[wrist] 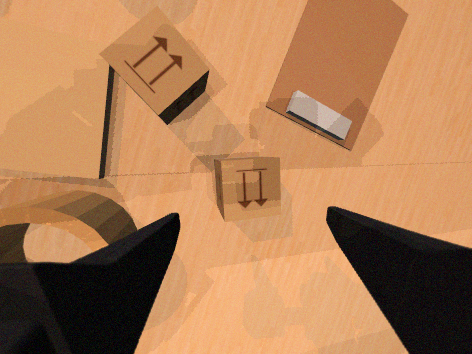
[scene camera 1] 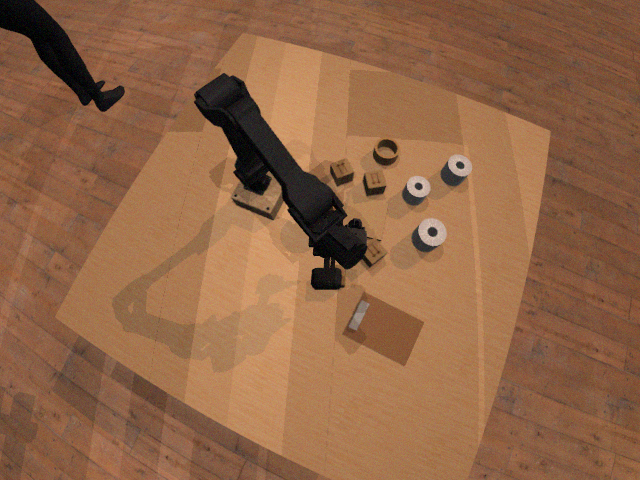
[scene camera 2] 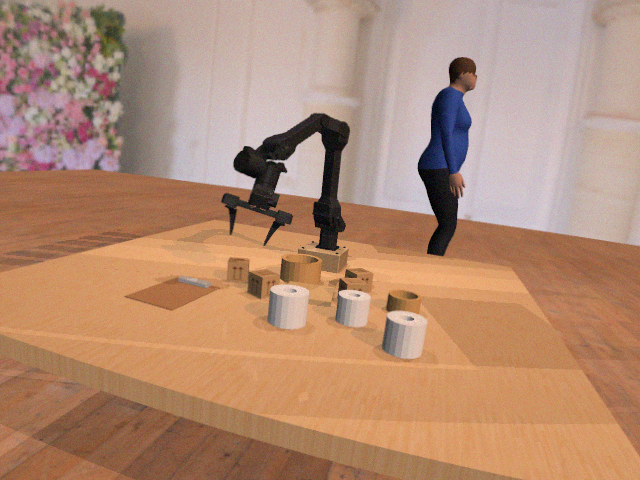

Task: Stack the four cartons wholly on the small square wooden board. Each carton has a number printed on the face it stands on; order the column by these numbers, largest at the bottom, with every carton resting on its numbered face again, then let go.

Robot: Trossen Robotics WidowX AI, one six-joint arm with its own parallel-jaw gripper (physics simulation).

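Where they show: gripper, fingertip midpoint: [wrist: 253, 216] [scene camera 1: 333, 264] [scene camera 2: 247, 240]; arm's base, origin of the base link: [scene camera 1: 257, 183] [scene camera 2: 327, 247].
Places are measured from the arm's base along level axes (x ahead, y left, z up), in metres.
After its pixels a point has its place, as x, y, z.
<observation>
My gripper [scene camera 2: 248, 239] {0.306, -0.142, 0.051} [wrist: 253, 216] {0.306, -0.142, 0.051} is open and empty, above a carton [scene camera 2: 238, 269] {0.341, -0.145, -0.021} [wrist: 252, 190] {0.316, -0.157, -0.003} that stands on the table. A second carton [scene camera 1: 373, 252] {0.389, -0.059, -0.003} [scene camera 2: 262, 283] {0.422, -0.043, -0.018} [wrist: 155, 65] {0.384, -0.053, -0.003} stands turned at an angle close to the edge of the light square wooden board [scene camera 2: 321, 297] {0.359, 0.087, -0.045} [wrist: 50, 100] {0.335, 0.028, -0.045}. Two more cartons, one [scene camera 1: 342, 171] {0.215, 0.136, -0.003} [scene camera 2: 360, 275] {0.239, 0.155, -0.007} nearer the arm base and one [scene camera 1: 374, 183] {0.317, 0.137, -0.003} [scene camera 2: 353, 284] {0.342, 0.157, -0.003} beside it, stand close together on the board's other side. Arrows show on the cartons; their bottom faces and numbers are hidden. The arm covers much of the board in scene camera 1.
A large wooden ring [scene camera 2: 300, 273] {0.259, -0.002, -0.025} [wrist: 100, 210] {0.258, -0.039, -0.026} stands near the board. A smaller ring [scene camera 1: 386, 161] {0.322, 0.242, -0.033} [scene camera 2: 403, 305] {0.348, 0.282, -0.030} and three white rolls, one [scene camera 1: 428, 242] {0.516, 0.023, 0.012} [scene camera 2: 288, 310] {0.555, 0.070, -0.017}, another [scene camera 1: 415, 196] {0.441, 0.144, 0.002} [scene camera 2: 353, 312] {0.473, 0.187, -0.024} and a third [scene camera 1: 453, 176] {0.529, 0.262, -0.005} [scene camera 2: 404, 338] {0.574, 0.303, -0.017}, stand farther off. A brown clipboard [scene camera 1: 390, 330] {0.516, -0.229, -0.055} [scene camera 2: 170, 297] {0.536, -0.215, -0.055} [wrist: 340, 55] {0.499, -0.228, -0.055} lies flat.
</observation>
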